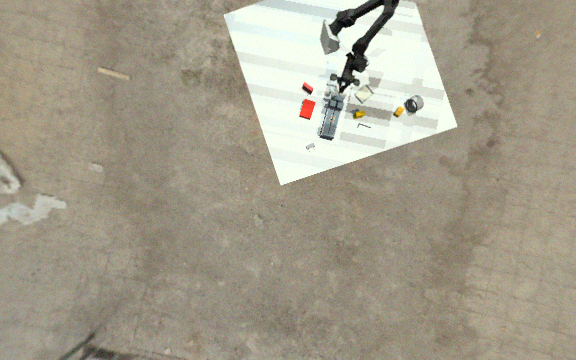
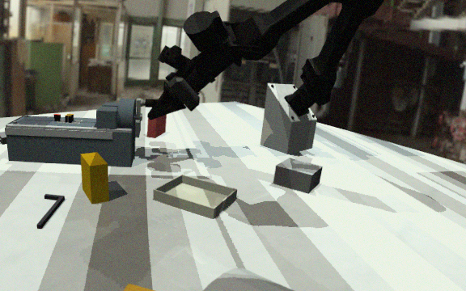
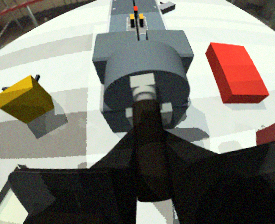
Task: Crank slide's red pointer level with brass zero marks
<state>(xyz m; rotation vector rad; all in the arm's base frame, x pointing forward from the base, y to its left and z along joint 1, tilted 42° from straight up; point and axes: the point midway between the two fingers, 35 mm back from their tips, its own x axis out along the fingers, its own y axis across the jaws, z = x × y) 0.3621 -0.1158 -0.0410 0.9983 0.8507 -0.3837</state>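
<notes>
Now: gripper tip 1 cm past the dark crank handle, 1 cm to the right of it and 3 cm below it. From my gripper tip the other things lie so: red pointer: 14 cm ahead, 13 cm to the right, 1 cm below; then shallow grey tray: 5 cm ahead, 19 cm to the left, 9 cm below; then yellow block: 17 cm ahead, 8 cm to the left, 6 cm below.
</notes>
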